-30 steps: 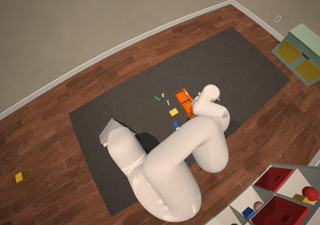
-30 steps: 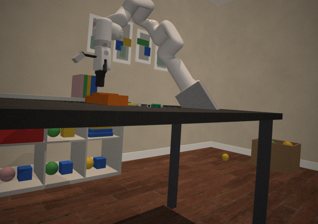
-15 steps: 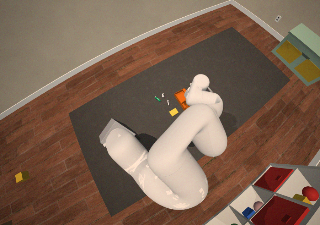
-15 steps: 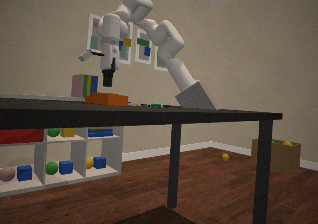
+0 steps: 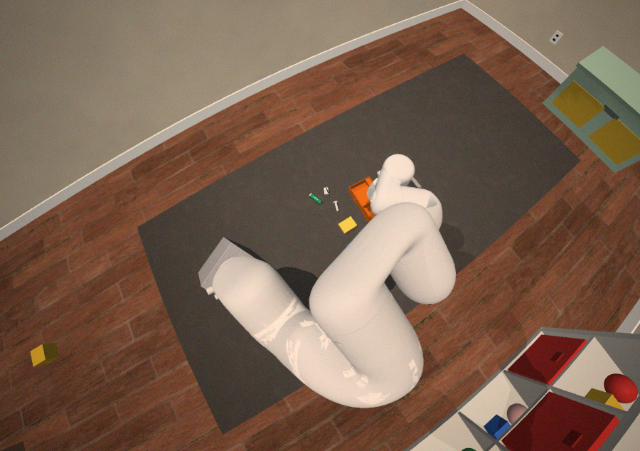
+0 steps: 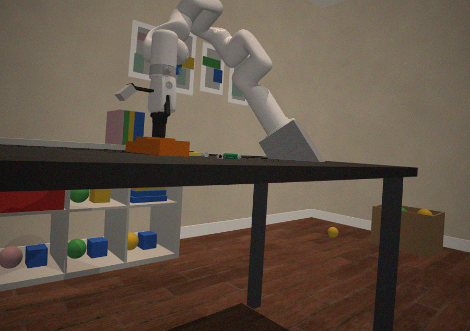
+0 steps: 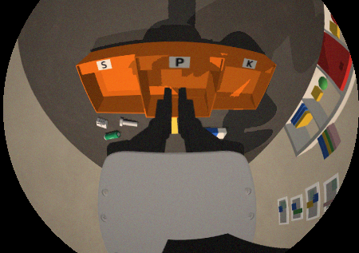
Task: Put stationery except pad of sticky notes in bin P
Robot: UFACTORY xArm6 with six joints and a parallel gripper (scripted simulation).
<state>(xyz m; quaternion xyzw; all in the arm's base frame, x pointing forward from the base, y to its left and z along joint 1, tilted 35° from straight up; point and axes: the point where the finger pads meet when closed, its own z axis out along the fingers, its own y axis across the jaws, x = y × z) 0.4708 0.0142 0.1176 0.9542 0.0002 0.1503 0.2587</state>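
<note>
Right now my hand is 40 mm above the orange bin and 10 mm short of it. Also, from my hand: silver bolt: 110 mm to the left, 90 mm behind, 60 mm below; sticky notes pad: 100 mm behind, 60 mm below, 20 mm to the left; eraser: 140 mm behind, 70 mm to the right, 60 mm below.
</note>
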